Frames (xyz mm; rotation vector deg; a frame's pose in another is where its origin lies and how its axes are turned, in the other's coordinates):
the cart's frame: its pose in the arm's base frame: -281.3 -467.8 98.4 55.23 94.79 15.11
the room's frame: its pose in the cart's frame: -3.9 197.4 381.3 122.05 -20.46 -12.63
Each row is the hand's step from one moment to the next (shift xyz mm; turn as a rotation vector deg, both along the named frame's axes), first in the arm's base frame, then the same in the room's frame.
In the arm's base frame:
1: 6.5 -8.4 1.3 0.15 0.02 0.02
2: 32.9 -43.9 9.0 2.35 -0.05 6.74
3: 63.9 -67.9 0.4 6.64 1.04 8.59
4: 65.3 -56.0 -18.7 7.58 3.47 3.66
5: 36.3 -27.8 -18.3 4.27 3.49 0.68
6: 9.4 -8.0 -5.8 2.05 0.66 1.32
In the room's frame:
1: -6.2 8.7 -1.1 -0.04 0.05 -0.14
2: -34.0 43.7 -4.9 -6.33 -2.00 -2.63
3: -43.2 80.8 -17.1 -8.24 -1.47 -7.00
4: -21.4 82.3 -22.8 -3.01 -0.33 -8.59
5: -3.5 47.2 -13.6 0.21 -0.61 -5.52
6: -0.3 13.3 -3.0 -1.23 -0.05 -2.21

